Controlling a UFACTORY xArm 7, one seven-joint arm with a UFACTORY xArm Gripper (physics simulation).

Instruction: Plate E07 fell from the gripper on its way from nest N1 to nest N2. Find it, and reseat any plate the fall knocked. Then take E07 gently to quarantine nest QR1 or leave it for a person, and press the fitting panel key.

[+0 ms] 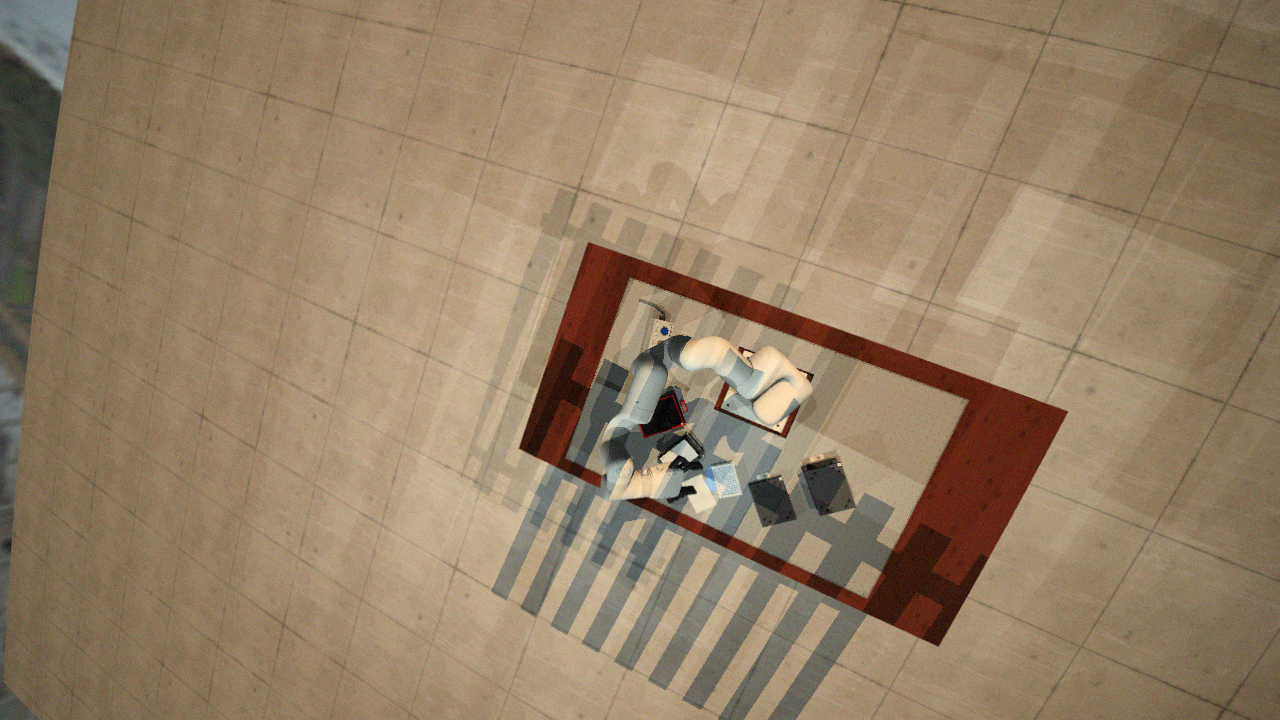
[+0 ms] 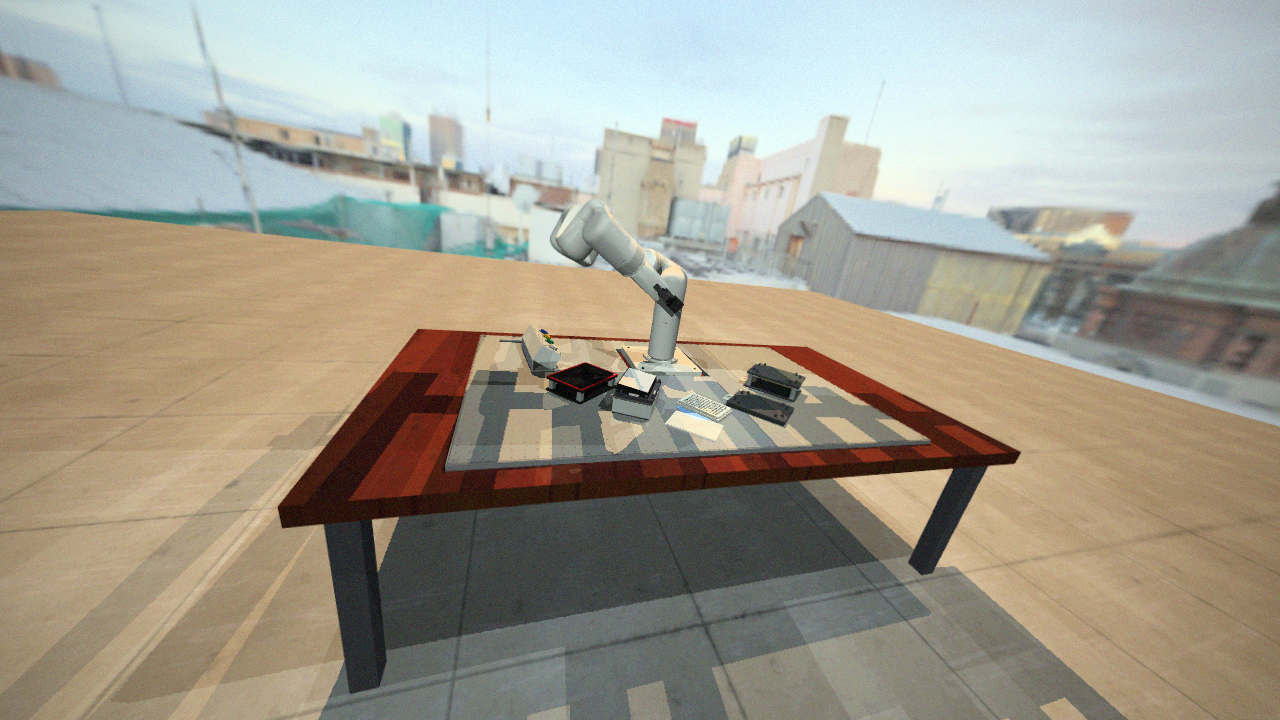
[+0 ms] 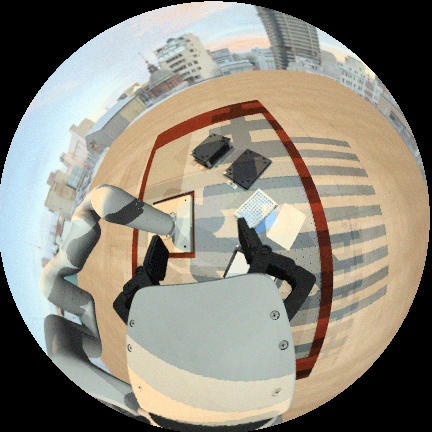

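Note:
A clear, many-welled plate lies low on the grey board; its label cannot be read. A flat white lid-like piece lies beside it, with a blue patch between them. A white-topped item sits on a dark and grey stand. A red-rimmed black nest holds no visible plate. My gripper is open and empty, above the board. Nest labels are unreadable.
Two dark nest-like units stand beyond the welled plate. A key panel stands near a board corner. The arm's base plate is on the board.

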